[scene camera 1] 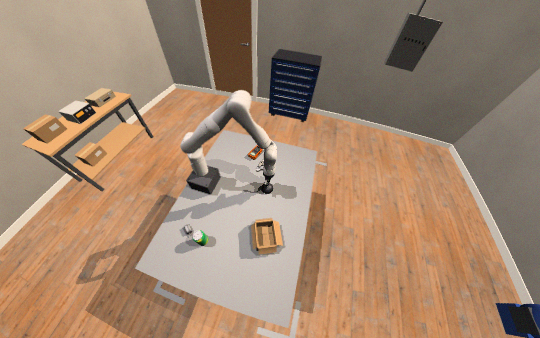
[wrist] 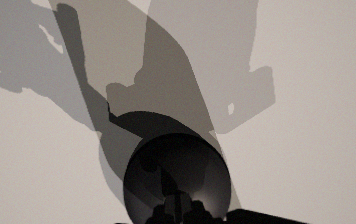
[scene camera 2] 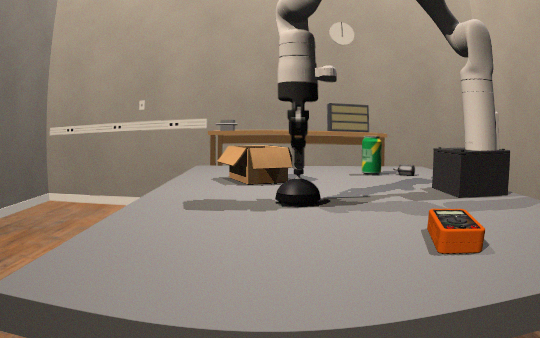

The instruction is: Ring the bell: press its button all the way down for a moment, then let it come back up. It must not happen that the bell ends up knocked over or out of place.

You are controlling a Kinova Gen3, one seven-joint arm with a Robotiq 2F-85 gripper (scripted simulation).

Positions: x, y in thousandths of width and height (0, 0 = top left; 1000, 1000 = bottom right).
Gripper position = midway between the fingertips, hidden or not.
In view: my gripper (scene camera 2: 553, 499) and a bell (scene camera 2: 553, 564).
